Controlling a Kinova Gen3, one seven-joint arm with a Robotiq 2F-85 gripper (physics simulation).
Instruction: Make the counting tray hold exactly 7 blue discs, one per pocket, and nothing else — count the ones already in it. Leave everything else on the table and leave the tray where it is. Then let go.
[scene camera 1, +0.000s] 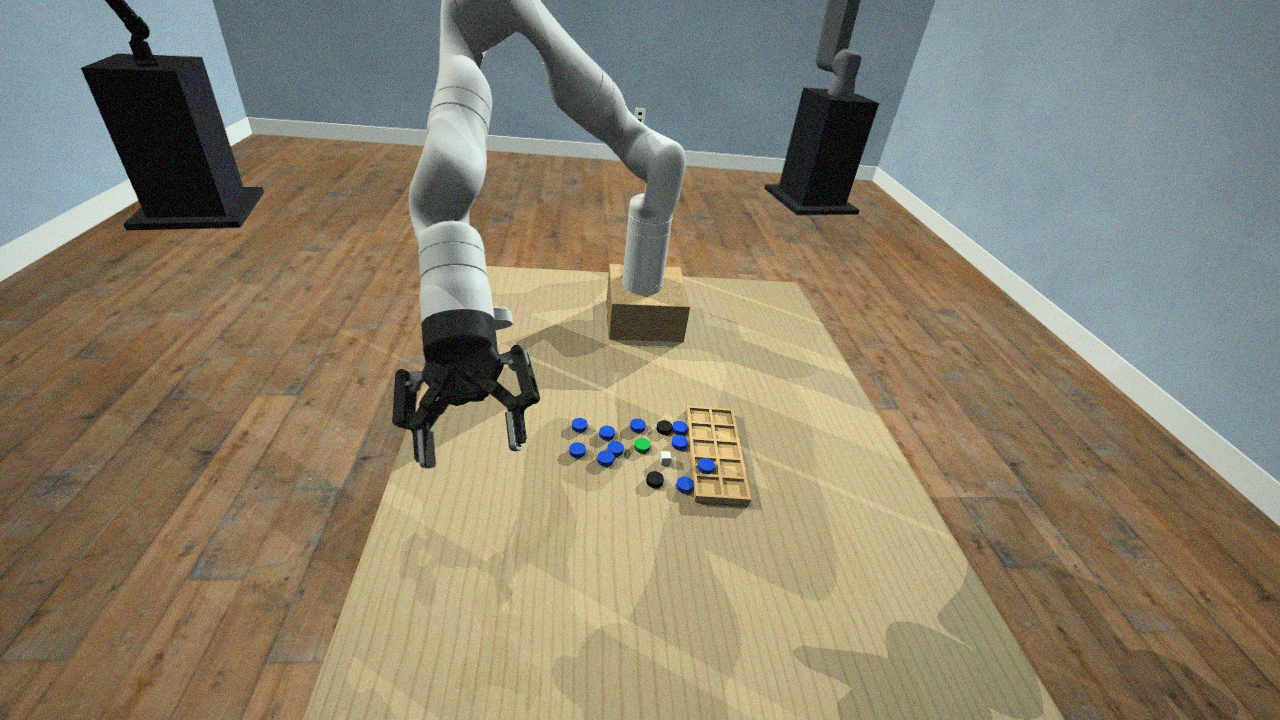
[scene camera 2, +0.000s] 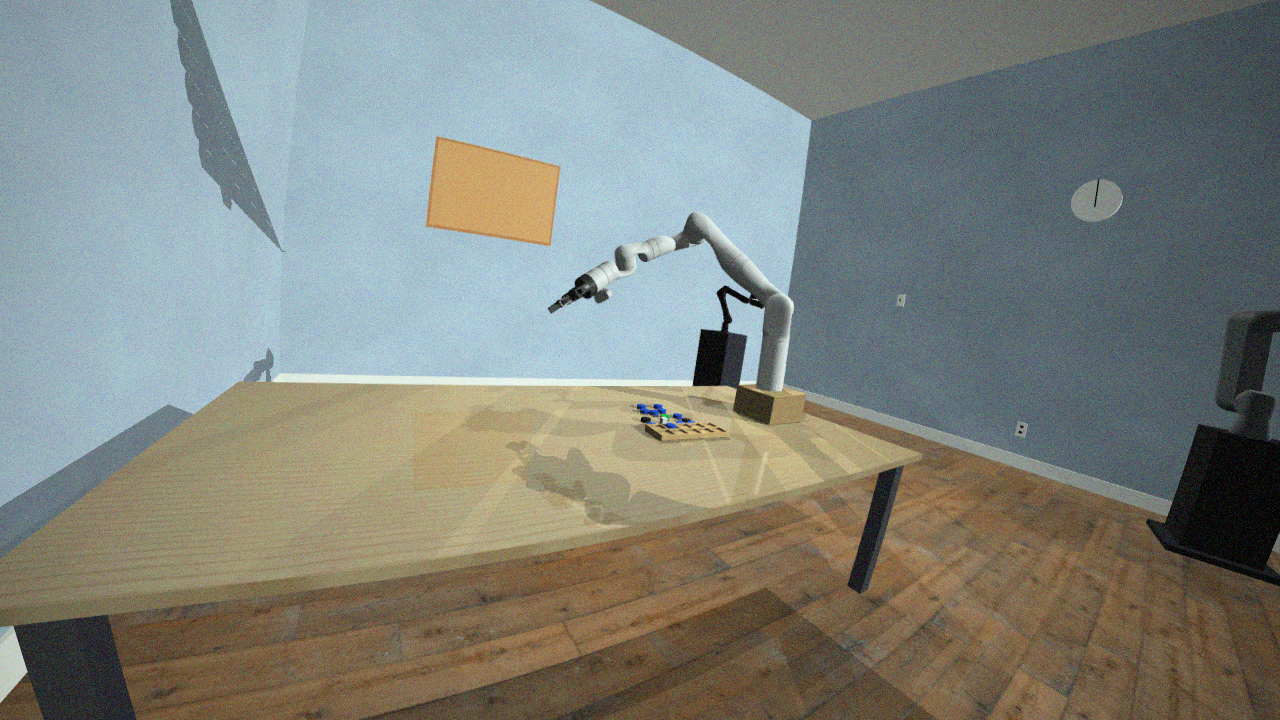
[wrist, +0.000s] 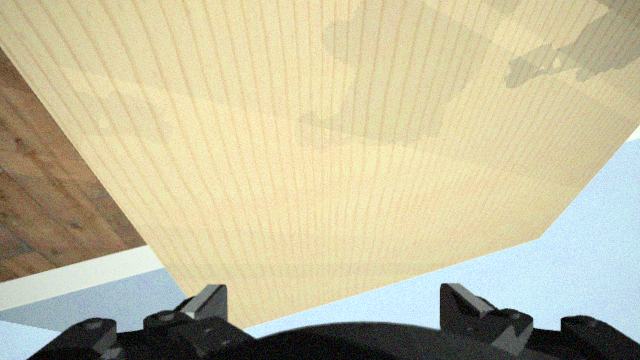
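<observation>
The wooden counting tray (scene camera 1: 723, 500) (scene camera 2: 689, 438) has two columns of pockets. One blue disc (scene camera 1: 706, 465) is in its left column, fourth pocket from the back, in scene camera 1. The other pockets look empty. Three blue discs (scene camera 1: 680, 428) (scene camera 1: 679, 442) (scene camera 1: 684, 484) lie on the table close along the tray's left side. Several more blue discs lie farther left, among them a back-left one (scene camera 1: 580, 424) and a front one (scene camera 1: 605, 458). My gripper (scene camera 1: 471, 454) (scene camera 2: 552, 309) (wrist: 333, 308) is open and empty, high above the table, left of the discs. Tray and discs do not show in the wrist view.
A green disc (scene camera 1: 641, 445), two black discs (scene camera 1: 664, 427) (scene camera 1: 655, 479) and a small white cube (scene camera 1: 665, 456) lie between the blue discs and the tray. The arm's wooden base block (scene camera 1: 648, 320) (scene camera 2: 769, 405) stands behind them on the table (scene camera 1: 626, 555) (scene camera 2: 358, 483).
</observation>
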